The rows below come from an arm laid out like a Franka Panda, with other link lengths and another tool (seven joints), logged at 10 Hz.
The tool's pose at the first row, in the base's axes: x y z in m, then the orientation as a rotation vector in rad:
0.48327, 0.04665, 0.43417, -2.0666, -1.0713, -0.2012
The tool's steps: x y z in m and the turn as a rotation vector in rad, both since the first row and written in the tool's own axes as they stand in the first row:
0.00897, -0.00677, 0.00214, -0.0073, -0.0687, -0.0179
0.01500, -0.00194, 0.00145, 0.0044, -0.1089, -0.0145
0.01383, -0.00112, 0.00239, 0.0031, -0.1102, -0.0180
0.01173, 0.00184, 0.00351, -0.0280, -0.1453, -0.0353
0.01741, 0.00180, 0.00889, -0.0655, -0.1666, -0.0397
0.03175, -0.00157, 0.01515, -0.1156, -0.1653, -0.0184
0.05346, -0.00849, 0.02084, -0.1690, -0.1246, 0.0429
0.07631, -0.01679, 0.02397, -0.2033, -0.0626, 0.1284
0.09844, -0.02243, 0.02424, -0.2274, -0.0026, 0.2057
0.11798, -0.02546, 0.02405, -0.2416, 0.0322, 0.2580
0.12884, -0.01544, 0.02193, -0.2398, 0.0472, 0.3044
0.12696, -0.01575, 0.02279, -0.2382, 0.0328, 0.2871
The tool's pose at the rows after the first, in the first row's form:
0.48343, 0.05604, 0.44070, -2.0842, -1.1323, -0.1442
0.49100, 0.05769, 0.44118, -2.0863, -1.1513, -0.0943
0.49068, 0.05735, 0.43954, -2.0861, -1.1559, -0.0954
0.49135, 0.05583, 0.43612, -2.1145, -1.1991, -0.0849
0.49382, 0.06318, 0.43509, -2.1517, -1.2213, -0.0858
0.49909, 0.07768, 0.43935, -2.2082, -1.2032, -0.1048
0.50647, 0.09758, 0.44940, -2.2767, -1.1161, -0.1472
0.51406, 0.11685, 0.46251, -2.3294, -0.9849, -0.1884
0.52376, 0.13277, 0.47571, -2.3646, -0.8618, -0.2250
0.53387, 0.14586, 0.48655, -2.3859, -0.7812, -0.2421
0.54865, 0.14777, 0.48726, -2.3965, -0.7191, -0.2320
0.54706, 0.14731, 0.48599, -2.3939, -0.7476, -0.2253

